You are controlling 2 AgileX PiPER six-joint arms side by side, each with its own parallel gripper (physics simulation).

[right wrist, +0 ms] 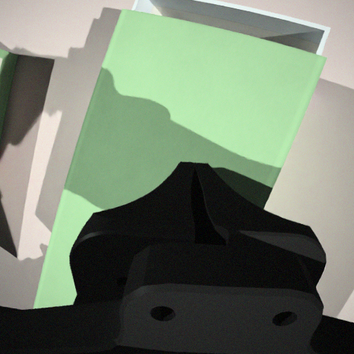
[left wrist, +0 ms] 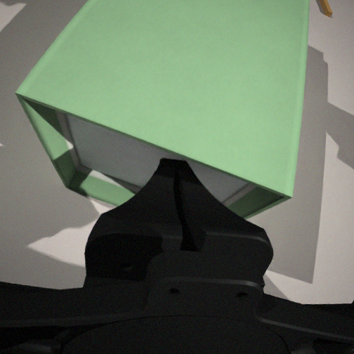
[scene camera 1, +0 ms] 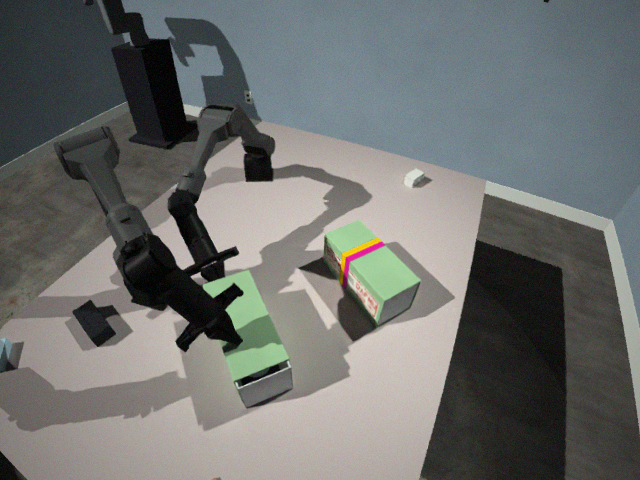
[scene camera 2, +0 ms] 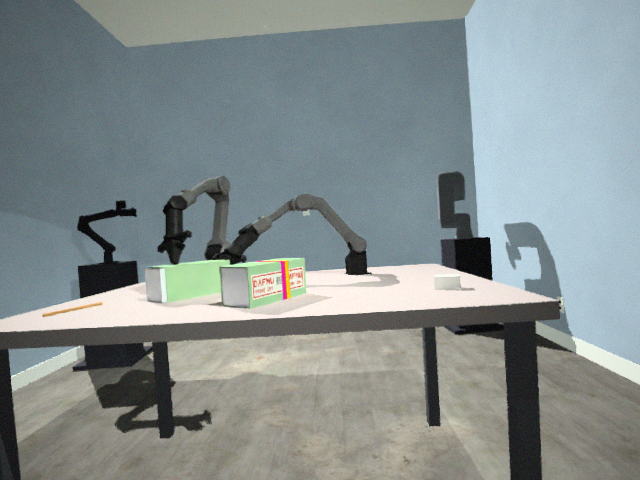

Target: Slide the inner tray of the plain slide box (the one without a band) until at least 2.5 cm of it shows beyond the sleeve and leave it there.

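The plain box's green sleeve point(scene camera 1: 255, 322) point(scene camera 2: 199, 279) point(left wrist: 190, 75) point(right wrist: 210, 110) lies flat. Its inner tray point(scene camera 1: 268, 386) point(scene camera 2: 154, 285) point(left wrist: 110, 150) point(right wrist: 230, 22) sticks out a short way at the lower end in scene camera 1, with an open strip behind its end wall. At the opposite end it sits recessed inside the sleeve. My left gripper point(left wrist: 171, 175) is shut and empty, its tips at that recessed opening in front of the tray's end wall; contact is hidden. My right gripper point(scene camera 1: 238, 342) point(scene camera 2: 175, 261) point(right wrist: 192, 181) is shut and empty, tips down at the sleeve's top.
The banded green box point(scene camera 1: 390, 273) point(scene camera 2: 266, 284) lies beside the plain one, to its right in scene camera 1. A dark block point(scene camera 1: 94, 322), a white block point(scene camera 1: 413, 178) point(scene camera 2: 447, 282), a light blue object point(scene camera 1: 5, 353) and an orange stick point(scene camera 2: 72, 308) point(left wrist: 326, 7) lie farther off.
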